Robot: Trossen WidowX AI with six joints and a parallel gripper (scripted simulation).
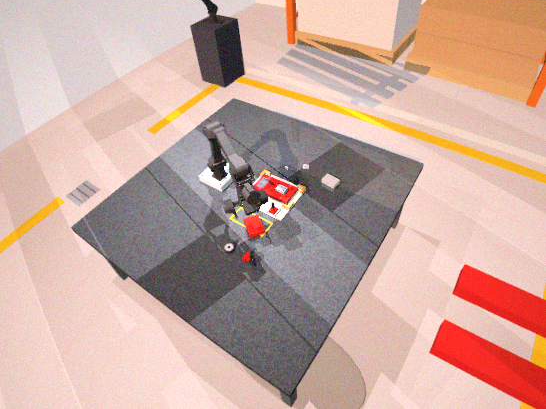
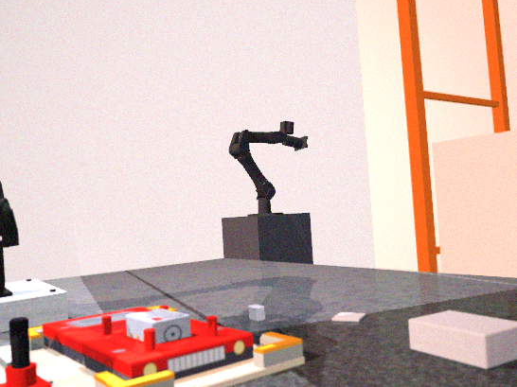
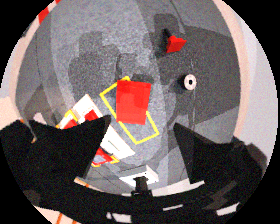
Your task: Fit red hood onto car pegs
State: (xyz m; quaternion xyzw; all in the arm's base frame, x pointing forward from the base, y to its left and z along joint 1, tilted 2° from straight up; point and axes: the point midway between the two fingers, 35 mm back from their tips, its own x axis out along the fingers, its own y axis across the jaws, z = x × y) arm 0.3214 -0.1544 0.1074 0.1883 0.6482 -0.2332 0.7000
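The red hood is 1 cm ahead of my gripper tip, 1 cm to the left of it and 8 cm below it. From my gripper tip the other things lie so: engine block 26 cm to the left, 7 cm below.
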